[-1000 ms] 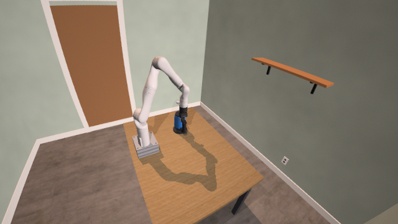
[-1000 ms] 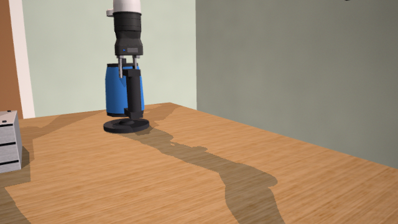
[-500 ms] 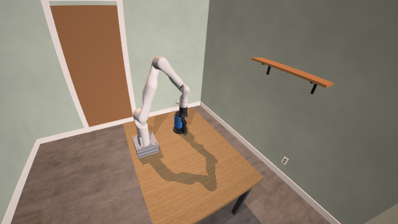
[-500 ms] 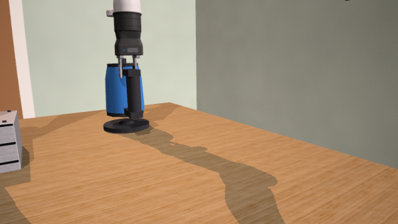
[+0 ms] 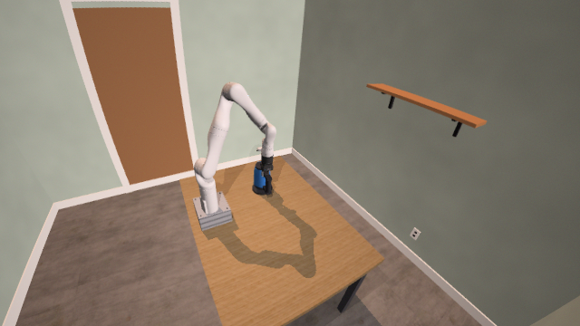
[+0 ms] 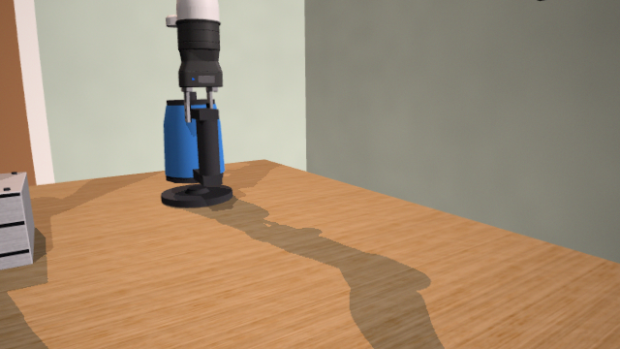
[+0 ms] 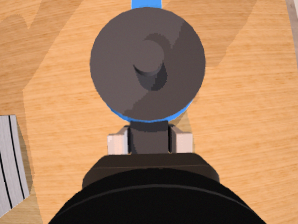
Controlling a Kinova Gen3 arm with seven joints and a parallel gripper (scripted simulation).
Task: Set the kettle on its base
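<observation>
Right now the blue kettle is 1 cm ahead of my hand, 3 cm to the left of it and 5 cm below it. The rest, counted from my hand: round black base 2 cm ahead, 6 cm to the left, 17 cm below.
</observation>
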